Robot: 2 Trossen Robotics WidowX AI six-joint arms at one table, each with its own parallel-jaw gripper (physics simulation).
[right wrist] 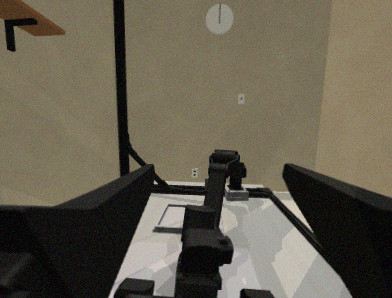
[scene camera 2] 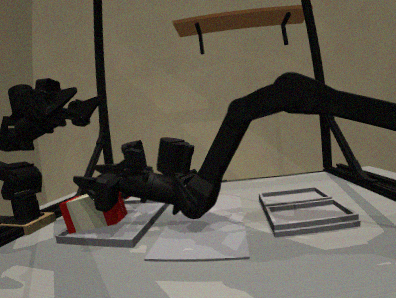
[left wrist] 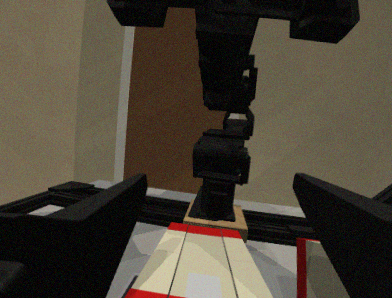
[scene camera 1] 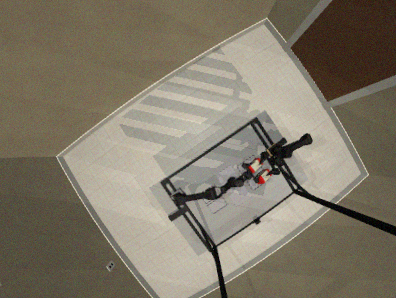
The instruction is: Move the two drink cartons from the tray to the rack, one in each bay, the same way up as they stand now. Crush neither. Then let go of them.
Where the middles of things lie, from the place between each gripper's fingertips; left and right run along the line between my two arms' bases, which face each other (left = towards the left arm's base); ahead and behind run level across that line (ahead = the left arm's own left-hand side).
The grey tray (scene camera 2: 128, 232) lies 60 mm behind my left hand, 30 mm to the left of it and 120 mm below it. The rest, counted from my left hand: flat mat (scene camera 2: 219, 235) (90 mm behind, 230 mm to the left, 130 mm below).
The grey tray is 29 cm below my right hand, 6 cm behind it and 1 cm to the right of it. Round my right hand: flat mat (29 cm below, 19 cm to the left, 9 cm behind).
